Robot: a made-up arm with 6 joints. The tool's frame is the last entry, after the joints. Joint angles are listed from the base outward.
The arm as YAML. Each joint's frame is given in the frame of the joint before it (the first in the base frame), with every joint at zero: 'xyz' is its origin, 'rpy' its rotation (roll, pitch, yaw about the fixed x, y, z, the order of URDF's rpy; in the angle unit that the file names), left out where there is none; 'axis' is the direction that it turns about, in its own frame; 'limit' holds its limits. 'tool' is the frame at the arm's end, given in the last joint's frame.
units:
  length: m
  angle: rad
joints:
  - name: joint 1
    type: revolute
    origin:
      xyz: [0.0, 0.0, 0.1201]
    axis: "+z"
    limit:
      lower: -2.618
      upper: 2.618
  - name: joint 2
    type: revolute
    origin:
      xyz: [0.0, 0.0, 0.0]
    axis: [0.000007, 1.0, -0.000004]
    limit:
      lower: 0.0
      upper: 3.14
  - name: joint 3
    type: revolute
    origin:
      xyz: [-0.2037, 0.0, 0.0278]
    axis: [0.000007, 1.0, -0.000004]
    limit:
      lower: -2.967
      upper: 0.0
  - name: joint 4
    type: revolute
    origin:
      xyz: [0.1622, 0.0, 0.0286]
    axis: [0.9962, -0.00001, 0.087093]
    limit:
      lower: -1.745
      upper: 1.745
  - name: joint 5
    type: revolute
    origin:
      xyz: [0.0, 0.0, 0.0]
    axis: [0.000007, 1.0, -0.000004]
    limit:
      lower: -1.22
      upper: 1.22
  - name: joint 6
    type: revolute
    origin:
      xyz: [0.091, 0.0, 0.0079]
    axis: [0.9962, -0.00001, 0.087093]
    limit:
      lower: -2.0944
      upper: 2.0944
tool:
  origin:
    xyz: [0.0, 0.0, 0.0]
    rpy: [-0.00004, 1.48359, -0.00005]
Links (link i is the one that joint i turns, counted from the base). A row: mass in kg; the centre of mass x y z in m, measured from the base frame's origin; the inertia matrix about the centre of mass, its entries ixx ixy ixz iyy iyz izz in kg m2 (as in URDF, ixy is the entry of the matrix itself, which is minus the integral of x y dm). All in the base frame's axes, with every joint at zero. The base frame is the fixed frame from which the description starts. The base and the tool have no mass.
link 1: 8.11; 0.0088 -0.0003 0.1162; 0.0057 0 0 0.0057 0 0.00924
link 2: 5.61; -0.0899 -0.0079 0.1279; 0.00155 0 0.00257 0.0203 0 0.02
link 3: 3.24; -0.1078 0.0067 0.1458; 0.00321 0 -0.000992 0.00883 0 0.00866
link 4: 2.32; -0.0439 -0.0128 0.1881; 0.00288 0 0.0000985 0.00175 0 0.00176
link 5: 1.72; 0.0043 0.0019 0.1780; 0.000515 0 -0.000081 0.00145 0 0.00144
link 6: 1.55; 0.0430 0.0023 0.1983; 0.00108 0 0.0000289 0.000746 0 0.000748
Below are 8 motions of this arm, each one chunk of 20 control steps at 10 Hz.
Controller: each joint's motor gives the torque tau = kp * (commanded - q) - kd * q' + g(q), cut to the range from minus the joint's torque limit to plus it. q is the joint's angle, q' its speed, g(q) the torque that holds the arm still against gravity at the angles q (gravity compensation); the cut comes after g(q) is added. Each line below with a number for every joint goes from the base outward.
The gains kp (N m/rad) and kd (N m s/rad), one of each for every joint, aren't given. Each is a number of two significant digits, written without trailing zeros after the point. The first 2 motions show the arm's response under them.
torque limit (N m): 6.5 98 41 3.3 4.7 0.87
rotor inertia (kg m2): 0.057 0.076 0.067 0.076 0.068 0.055
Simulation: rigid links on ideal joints. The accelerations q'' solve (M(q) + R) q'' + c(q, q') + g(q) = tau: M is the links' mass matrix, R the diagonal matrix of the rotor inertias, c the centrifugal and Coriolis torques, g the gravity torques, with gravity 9.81 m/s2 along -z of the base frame. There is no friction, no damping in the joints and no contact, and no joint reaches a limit. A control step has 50 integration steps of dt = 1/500 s. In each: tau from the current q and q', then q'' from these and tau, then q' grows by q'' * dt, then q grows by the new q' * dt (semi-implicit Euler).
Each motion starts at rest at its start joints. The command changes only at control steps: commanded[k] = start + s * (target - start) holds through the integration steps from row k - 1 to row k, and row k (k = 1, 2, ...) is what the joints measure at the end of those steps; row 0 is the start. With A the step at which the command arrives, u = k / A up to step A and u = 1 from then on. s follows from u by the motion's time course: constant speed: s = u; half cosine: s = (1 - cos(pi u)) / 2; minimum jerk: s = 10 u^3 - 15 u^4 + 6 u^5; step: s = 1 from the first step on.
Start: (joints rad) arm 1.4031 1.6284 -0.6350 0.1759 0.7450 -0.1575
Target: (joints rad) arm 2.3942 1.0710 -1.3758 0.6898 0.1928 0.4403
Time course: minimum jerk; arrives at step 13
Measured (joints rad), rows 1 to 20:
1: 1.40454 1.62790 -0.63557 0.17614 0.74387 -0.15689
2: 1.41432 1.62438 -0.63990 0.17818 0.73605 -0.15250
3: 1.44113 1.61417 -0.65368 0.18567 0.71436 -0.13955
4: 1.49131 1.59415 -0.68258 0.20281 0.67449 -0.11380
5: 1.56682 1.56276 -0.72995 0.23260 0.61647 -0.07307
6: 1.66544 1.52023 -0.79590 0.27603 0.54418 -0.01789
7: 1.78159 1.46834 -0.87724 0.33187 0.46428 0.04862
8: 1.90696 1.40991 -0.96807 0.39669 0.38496 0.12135
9: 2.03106 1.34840 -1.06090 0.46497 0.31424 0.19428
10: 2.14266 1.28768 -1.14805 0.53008 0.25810 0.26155
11: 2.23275 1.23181 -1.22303 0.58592 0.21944 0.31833
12: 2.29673 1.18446 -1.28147 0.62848 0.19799 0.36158
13: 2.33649 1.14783 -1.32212 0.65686 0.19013 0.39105
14: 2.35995 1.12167 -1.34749 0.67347 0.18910 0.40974
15: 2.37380 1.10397 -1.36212 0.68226 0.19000 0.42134
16: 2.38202 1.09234 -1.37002 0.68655 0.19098 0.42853
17: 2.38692 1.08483 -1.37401 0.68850 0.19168 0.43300
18: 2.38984 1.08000 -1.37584 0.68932 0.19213 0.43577
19: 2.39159 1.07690 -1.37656 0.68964 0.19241 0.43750
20: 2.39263 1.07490 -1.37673 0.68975 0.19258 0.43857
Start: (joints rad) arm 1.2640 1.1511 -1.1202 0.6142 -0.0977 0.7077
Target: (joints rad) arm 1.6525 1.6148 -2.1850 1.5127 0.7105 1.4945
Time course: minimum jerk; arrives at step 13
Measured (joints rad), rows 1 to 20:
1: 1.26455 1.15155 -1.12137 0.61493 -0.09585 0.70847
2: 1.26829 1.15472 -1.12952 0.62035 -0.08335 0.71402
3: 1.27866 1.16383 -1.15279 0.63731 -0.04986 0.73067
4: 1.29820 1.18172 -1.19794 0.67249 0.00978 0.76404
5: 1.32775 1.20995 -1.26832 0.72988 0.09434 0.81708
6: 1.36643 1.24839 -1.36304 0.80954 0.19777 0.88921
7: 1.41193 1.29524 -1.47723 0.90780 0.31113 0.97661
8: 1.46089 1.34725 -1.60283 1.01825 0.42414 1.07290
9: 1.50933 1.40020 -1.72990 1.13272 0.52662 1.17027
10: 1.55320 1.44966 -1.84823 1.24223 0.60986 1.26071
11: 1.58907 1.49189 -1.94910 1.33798 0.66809 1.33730
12: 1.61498 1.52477 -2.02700 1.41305 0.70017 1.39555
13: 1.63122 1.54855 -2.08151 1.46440 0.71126 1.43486
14: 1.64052 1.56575 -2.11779 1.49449 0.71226 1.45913
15: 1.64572 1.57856 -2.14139 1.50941 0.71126 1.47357
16: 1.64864 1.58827 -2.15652 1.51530 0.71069 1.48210
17: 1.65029 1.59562 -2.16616 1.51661 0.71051 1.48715
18: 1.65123 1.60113 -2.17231 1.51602 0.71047 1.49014
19: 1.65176 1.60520 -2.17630 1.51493 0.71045 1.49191
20: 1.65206 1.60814 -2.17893 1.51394 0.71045 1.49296
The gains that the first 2 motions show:
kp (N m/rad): 73 54 28 4.5 20 5.3
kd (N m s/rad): 15 17 7.3 1.1 1.9 1.3
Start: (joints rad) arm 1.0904 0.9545 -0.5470 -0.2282 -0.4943 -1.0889
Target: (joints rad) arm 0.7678 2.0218 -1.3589 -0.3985 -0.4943 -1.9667
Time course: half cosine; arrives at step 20
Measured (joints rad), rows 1 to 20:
1: 1.08967 0.95606 -0.54827 -0.22847 -0.49430 -1.09019
2: 1.08698 0.96213 -0.55335 -0.22955 -0.49428 -1.09557
3: 1.08161 0.97503 -0.56432 -0.23189 -0.49426 -1.10746
4: 1.07321 0.99619 -0.58238 -0.23575 -0.49431 -1.12720
5: 1.06170 1.02629 -0.60807 -0.24126 -0.49443 -1.15533
6: 1.04720 1.06549 -0.64137 -0.24843 -0.49463 -1.19173
7: 1.02998 1.11344 -0.68187 -0.25714 -0.49487 -1.23586
8: 1.01040 1.16942 -0.72880 -0.26721 -0.49515 -1.28685
9: 0.98889 1.23238 -0.78111 -0.27841 -0.49543 -1.34357
10: 0.96598 1.30103 -0.83758 -0.29044 -0.49567 -1.40471
11: 0.94219 1.37387 -0.89679 -0.30299 -0.49585 -1.46882
12: 0.91809 1.44928 -0.95724 -0.31575 -0.49592 -1.53436
13: 0.89424 1.52551 -1.01738 -0.32839 -0.49588 -1.59975
14: 0.87119 1.60078 -1.07569 -0.34061 -0.49571 -1.66338
15: 0.84949 1.67332 -1.13067 -0.35211 -0.49541 -1.72371
16: 0.82964 1.74138 -1.18096 -0.36263 -0.49500 -1.77925
17: 0.81214 1.80332 -1.22533 -0.37193 -0.49451 -1.82863
18: 0.79743 1.85760 -1.26274 -0.37979 -0.49397 -1.87062
19: 0.78591 1.90288 -1.29235 -0.38604 -0.49343 -1.90418
20: 0.77789 1.93800 -1.31352 -0.39054 -0.49293 -1.92848

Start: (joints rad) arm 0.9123 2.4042 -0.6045 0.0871 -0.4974 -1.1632
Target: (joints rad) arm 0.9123 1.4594 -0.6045 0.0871 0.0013 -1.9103
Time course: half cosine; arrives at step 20
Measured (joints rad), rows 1 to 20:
1: 0.91230 2.40285 -0.60445 0.08712 -0.49554 -1.16431
2: 0.91229 2.39757 -0.60428 0.08719 -0.48890 -1.16892
3: 0.91228 2.38628 -0.60399 0.08726 -0.47639 -1.17909
4: 0.91228 2.36768 -0.60369 0.08731 -0.45824 -1.19597
5: 0.91228 2.34107 -0.60347 0.08733 -0.43498 -1.21999
6: 0.91229 2.30631 -0.60341 0.08731 -0.40721 -1.25105
7: 0.91230 2.26368 -0.60355 0.08726 -0.37560 -1.28868
8: 0.91230 2.21383 -0.60387 0.08719 -0.34092 -1.33213
9: 0.91231 2.15771 -0.60436 0.08711 -0.30398 -1.38045
10: 0.91232 2.09650 -0.60495 0.08703 -0.26568 -1.43250
11: 0.91233 2.03157 -0.60560 0.08696 -0.22694 -1.48706
12: 0.91234 1.96443 -0.60626 0.08690 -0.18870 -1.54281
13: 0.91234 1.89666 -0.60685 0.08685 -0.15189 -1.59839
14: 0.91234 1.82988 -0.60735 0.08682 -0.11741 -1.65245
15: 0.91234 1.76571 -0.60771 0.08681 -0.08611 -1.70366
16: 0.91233 1.70570 -0.60792 0.08681 -0.05876 -1.75078
17: 0.91232 1.65132 -0.60798 0.08682 -0.03604 -1.79263
18: 0.91232 1.60388 -0.60791 0.08684 -0.01853 -1.82820
19: 0.91231 1.56454 -0.60773 0.08687 -0.00667 -1.85659
20: 0.91230 1.53427 -0.60749 0.08689 -0.00078 -1.87710

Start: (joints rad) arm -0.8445 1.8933 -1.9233 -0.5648 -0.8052 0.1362
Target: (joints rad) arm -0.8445 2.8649 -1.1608 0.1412 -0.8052 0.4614
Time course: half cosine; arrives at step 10
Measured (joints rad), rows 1 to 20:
1: -0.84433 1.89641 -1.92092 -0.56099 -0.80673 0.13817
2: -0.84381 1.91063 -1.90938 -0.54466 -0.81079 0.14615
3: -0.84314 1.94481 -1.88090 -0.50859 -0.81538 0.16314
4: -0.84264 2.00470 -1.83091 -0.45078 -0.81816 0.18981
5: -0.84252 2.09144 -1.75918 -0.37395 -0.81793 0.22497
6: -0.84283 2.20127 -1.66948 -0.28400 -0.81465 0.26605
7: -0.84344 2.32602 -1.56853 -0.18847 -0.80905 0.30960
8: -0.84416 2.45420 -1.46504 -0.09537 -0.80227 0.35179
9: -0.84486 2.57279 -1.36865 -0.01236 -0.79559 0.38880
10: -0.84551 2.66947 -1.28909 0.05364 -0.79011 0.41720
11: -0.84600 2.73866 -1.23235 0.09927 -0.78833 0.43605
12: -0.84615 2.78418 -1.19708 0.12656 -0.79112 0.44741
13: -0.84600 2.81308 -1.17734 0.14046 -0.79563 0.45391
14: -0.84569 2.83129 -1.16720 0.14595 -0.79942 0.45748
15: -0.84535 2.84283 -1.16240 0.14695 -0.80188 0.45938
16: -0.84506 2.85025 -1.16035 0.14603 -0.80331 0.46036
17: -0.84483 2.85509 -1.15963 0.14462 -0.80410 0.46086
18: -0.84468 2.85829 -1.15952 0.14336 -0.80455 0.46112
19: -0.84459 2.86041 -1.15965 0.14244 -0.80480 0.46125
20: -0.84454 2.86184 -1.15985 0.14185 -0.80496 0.46132

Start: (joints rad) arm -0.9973 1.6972 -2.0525 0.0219 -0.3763 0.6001
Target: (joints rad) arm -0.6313 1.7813 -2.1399 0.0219 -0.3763 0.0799
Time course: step
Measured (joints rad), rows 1 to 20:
1: -0.92043 1.71572 -2.08184 0.03778 -0.37767 0.53264
2: -0.80130 1.73598 -2.10082 0.04233 -0.37659 0.38166
3: -0.72730 1.75193 -2.11105 0.03058 -0.37429 0.26293
4: -0.68483 1.76287 -2.11796 0.01985 -0.37380 0.18811
5: -0.66090 1.76983 -2.12337 0.01444 -0.37442 0.14336
6: -0.64758 1.77409 -2.12776 0.01330 -0.37518 0.11701
7: -0.64023 1.77664 -2.13123 0.01440 -0.37573 0.10160
8: -0.63620 1.77818 -2.13386 0.01625 -0.37605 0.09260
9: -0.63400 1.77913 -2.13578 0.01802 -0.37622 0.08734
10: -0.63279 1.77976 -2.13714 0.01942 -0.37629 0.08427
11: -0.63212 1.78018 -2.13807 0.02040 -0.37632 0.08247
12: -0.63176 1.78048 -2.13869 0.02103 -0.37632 0.08142
13: -0.63155 1.78070 -2.13910 0.02142 -0.37632 0.08079
14: -0.63144 1.78087 -2.13937 0.02164 -0.37631 0.08043
15: -0.63138 1.78099 -2.13955 0.02176 -0.37630 0.08021
16: -0.63134 1.78108 -2.13966 0.02183 -0.37630 0.08008
17: -0.63132 1.78114 -2.13974 0.02187 -0.37630 0.08001
18: -0.63131 1.78119 -2.13979 0.02188 -0.37630 0.07996
19: -0.63131 1.78123 -2.13982 0.02189 -0.37630 0.07994
20: -0.63130 1.78125 -2.13984 0.02190 -0.37630 0.07992

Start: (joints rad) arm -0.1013 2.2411 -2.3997 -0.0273 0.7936 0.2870
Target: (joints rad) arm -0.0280 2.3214 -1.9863 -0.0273 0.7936 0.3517
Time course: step
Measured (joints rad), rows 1 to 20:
1: -0.08391 2.23291 -2.30685 -0.03563 0.77826 0.30341
2: -0.06037 2.25211 -2.20862 -0.03831 0.78313 0.32151
3: -0.04405 2.27786 -2.12925 -0.03354 0.79302 0.33313
4: -0.03485 2.29922 -2.07226 -0.02742 0.79815 0.34026
5: -0.03036 2.31333 -2.03504 -0.02331 0.79897 0.34468
6: -0.02849 2.32115 -2.01258 -0.02175 0.79788 0.34743
7: -0.02787 2.32464 -1.99992 -0.02199 0.79644 0.34913
8: -0.02777 2.32564 -1.99318 -0.02309 0.79527 0.35018
9: -0.02783 2.32539 -1.98979 -0.02437 0.79449 0.35081
10: -0.02791 2.32467 -1.98816 -0.02547 0.79402 0.35118
11: -0.02796 2.32387 -1.98739 -0.02626 0.79377 0.35140
12: -0.02799 2.32317 -1.98703 -0.02678 0.79365 0.35153
13: -0.02801 2.32263 -1.98683 -0.02708 0.79360 0.35160
14: -0.02801 2.32223 -1.98671 -0.02724 0.79358 0.35164
15: -0.02801 2.32195 -1.98663 -0.02730 0.79358 0.35167
16: -0.02801 2.32176 -1.98655 -0.02733 0.79359 0.35168
17: -0.02800 2.32164 -1.98649 -0.02733 0.79359 0.35169
18: -0.02800 2.32156 -1.98644 -0.02732 0.79359 0.35169
19: -0.02800 2.32150 -1.98640 -0.02732 0.79360 0.35170
20: -0.02800 2.32147 -1.98638 -0.02731 0.79360 0.35170

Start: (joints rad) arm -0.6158 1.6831 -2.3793 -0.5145 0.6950 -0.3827
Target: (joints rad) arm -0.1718 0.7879 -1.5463 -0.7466 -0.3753 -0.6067
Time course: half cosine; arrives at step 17
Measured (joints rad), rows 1 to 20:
1: -0.61456 1.68158 -2.37662 -0.51505 0.69009 -0.38316
2: -0.60977 1.67551 -2.36712 -0.51711 0.67187 -0.38509
3: -0.59983 1.66220 -2.34873 -0.52130 0.63651 -0.38934
4: -0.58408 1.63972 -2.32074 -0.52805 0.58446 -0.39633
5: -0.56250 1.60712 -2.28322 -0.53759 0.51765 -0.40618
6: -0.53552 1.56425 -2.23685 -0.54999 0.43847 -0.41873
7: -0.50392 1.51173 -2.18276 -0.56507 0.34965 -0.43367
8: -0.46873 1.45075 -2.12243 -0.58249 0.25424 -0.45055
9: -0.43117 1.38301 -2.05766 -0.60174 0.15553 -0.46884
10: -0.39251 1.31056 -1.99039 -0.62214 0.05692 -0.48792
11: -0.35407 1.23573 -1.92267 -0.64294 -0.03819 -0.50717
12: -0.31712 1.16105 -1.85657 -0.66330 -0.12652 -0.52594
13: -0.28285 1.08906 -1.79412 -0.68240 -0.20505 -0.54360
14: -0.25236 1.02227 -1.73727 -0.69952 -0.27110 -0.55959
15: -0.22665 0.96300 -1.68784 -0.71409 -0.32243 -0.57336
16: -0.20656 0.91329 -1.64749 -0.72566 -0.35732 -0.58446
17: -0.19277 0.87480 -1.61764 -0.73393 -0.37458 -0.59253
18: -0.18438 0.84728 -1.59697 -0.73908 -0.37856 -0.59778
19: -0.17934 0.82838 -1.58225 -0.74202 -0.37773 -0.60108
20: -0.17632 0.81558 -1.57160 -0.74372 -0.37662 -0.60317

